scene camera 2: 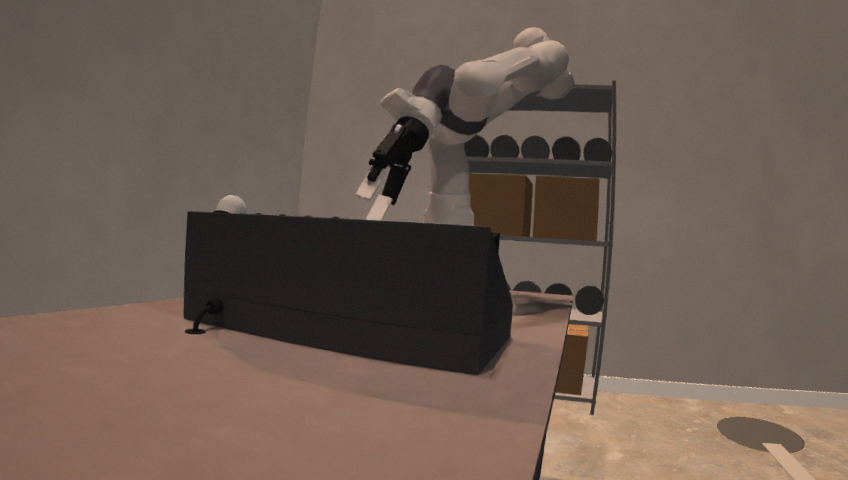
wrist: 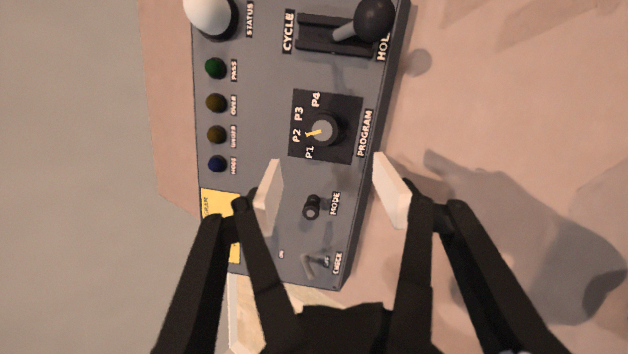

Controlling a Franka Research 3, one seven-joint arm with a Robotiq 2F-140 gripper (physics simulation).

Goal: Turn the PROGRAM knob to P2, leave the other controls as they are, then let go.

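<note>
The PROGRAM knob [wrist: 324,130] is a round black knob with a grey cap, and its yellow pointer line points at the P2 label [wrist: 296,135]. My gripper [wrist: 326,169] [scene camera 2: 370,205] is open, with its two pale fingertips wide apart. In the wrist view the fingertips are below the knob, apart from it, with nothing between them. In the scene view the gripper is above the top edge of the dark console [scene camera 2: 339,279], which hides the knob there.
The CYCLE/HOLD lever [wrist: 374,20], MODE switch [wrist: 311,207] and CHECK toggle [wrist: 308,266] stand on the panel. A white STATUS dome [wrist: 209,14] [scene camera 2: 231,204] and several small lamps line its edge. A shelf rack [scene camera 2: 612,130] stands behind the table [scene camera 2: 238,404].
</note>
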